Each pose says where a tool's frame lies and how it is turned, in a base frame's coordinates. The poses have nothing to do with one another.
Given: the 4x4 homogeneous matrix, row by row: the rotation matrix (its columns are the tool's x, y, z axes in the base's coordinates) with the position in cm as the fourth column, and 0 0 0 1 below. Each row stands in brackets.
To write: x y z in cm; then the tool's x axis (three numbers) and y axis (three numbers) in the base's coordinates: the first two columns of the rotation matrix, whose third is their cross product. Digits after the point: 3 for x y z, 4 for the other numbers.
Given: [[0.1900 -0.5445 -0.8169 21.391], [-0.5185 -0.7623 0.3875 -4.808], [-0.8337 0.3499 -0.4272 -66.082], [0 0 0 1]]
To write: 21.391 -4.808 -66.082 0.1900 -0.5185 -0.8337 -0.5445 -0.7623 0.3499
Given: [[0.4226 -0.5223 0.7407 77.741], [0.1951 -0.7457 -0.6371 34.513], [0.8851 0.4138 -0.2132 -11.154], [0 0 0 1]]
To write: 77.741 34.513 -11.154 0.4226 0.1951 0.8851 -0.5223 -0.7457 0.4138
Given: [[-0.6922 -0.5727 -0.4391 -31.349], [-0.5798 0.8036 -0.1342 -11.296], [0.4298 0.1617 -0.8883 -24.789], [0 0 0 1]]
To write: -31.349 -11.296 -24.789 -0.6922 -0.5798 0.4298 -0.5727 0.8036 0.1617
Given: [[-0.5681 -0.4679 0.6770 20.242], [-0.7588 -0.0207 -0.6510 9.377], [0.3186 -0.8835 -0.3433 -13.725], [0 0 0 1]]
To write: 20.242 9.377 -13.725 -0.5681 -0.7588 0.3186 -0.4679 -0.0207 -0.8835
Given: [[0.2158 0.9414 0.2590 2.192], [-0.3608 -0.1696 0.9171 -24.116], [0.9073 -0.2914 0.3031 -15.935], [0 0 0 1]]
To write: 2.192 -24.116 -15.935 0.2158 -0.3608 0.9073 0.9414 -0.1696 -0.2914
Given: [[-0.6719 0.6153 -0.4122 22.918], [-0.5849 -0.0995 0.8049 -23.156], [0.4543 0.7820 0.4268 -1.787], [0 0 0 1]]
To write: 22.918 -23.156 -1.787 -0.6719 -0.5849 0.4543 0.6153 -0.0995 0.7820
